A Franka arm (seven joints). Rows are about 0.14 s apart.
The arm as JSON. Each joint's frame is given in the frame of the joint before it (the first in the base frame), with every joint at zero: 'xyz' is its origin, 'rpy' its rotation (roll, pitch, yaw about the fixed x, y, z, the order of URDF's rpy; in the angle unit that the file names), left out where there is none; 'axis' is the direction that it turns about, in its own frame. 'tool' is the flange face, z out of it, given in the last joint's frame.
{
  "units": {
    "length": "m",
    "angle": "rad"
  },
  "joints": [
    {
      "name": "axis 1",
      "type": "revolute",
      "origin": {
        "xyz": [
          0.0,
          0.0,
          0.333
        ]
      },
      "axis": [
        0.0,
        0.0,
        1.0
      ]
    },
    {
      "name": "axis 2",
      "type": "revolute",
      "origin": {
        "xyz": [
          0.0,
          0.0,
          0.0
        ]
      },
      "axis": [
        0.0,
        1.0,
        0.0
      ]
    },
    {
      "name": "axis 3",
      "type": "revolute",
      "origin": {
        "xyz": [
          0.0,
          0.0,
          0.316
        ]
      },
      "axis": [
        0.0,
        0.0,
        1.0
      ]
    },
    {
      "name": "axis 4",
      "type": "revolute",
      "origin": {
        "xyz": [
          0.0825,
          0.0,
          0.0
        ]
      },
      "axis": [
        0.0,
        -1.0,
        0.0
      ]
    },
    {
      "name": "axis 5",
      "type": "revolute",
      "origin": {
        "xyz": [
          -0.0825,
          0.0,
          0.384
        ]
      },
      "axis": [
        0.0,
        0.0,
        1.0
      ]
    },
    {
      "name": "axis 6",
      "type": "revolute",
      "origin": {
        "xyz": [
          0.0,
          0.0,
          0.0
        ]
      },
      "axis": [
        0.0,
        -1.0,
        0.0
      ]
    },
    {
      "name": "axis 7",
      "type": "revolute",
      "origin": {
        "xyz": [
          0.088,
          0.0,
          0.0
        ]
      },
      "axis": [
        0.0,
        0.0,
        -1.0
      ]
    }
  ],
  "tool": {
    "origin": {
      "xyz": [
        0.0,
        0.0,
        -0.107
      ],
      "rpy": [
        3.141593,
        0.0,
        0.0
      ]
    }
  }
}
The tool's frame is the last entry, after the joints.
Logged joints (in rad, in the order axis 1, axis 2, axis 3, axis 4, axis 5, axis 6, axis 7), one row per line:
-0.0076 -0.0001 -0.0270 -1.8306 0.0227 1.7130 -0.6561
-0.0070 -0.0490 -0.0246 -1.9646 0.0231 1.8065 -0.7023
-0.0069 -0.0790 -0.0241 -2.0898 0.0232 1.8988 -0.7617
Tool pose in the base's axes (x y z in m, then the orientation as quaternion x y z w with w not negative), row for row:
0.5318 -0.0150 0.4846 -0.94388 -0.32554 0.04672 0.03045
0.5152 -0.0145 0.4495 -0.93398 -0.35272 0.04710 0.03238
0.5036 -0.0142 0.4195 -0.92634 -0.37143 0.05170 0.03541
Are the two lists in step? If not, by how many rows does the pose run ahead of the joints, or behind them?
The pose runs 1 row ahead of the joints: the pose in row i belongs to the joints in row i + 1.
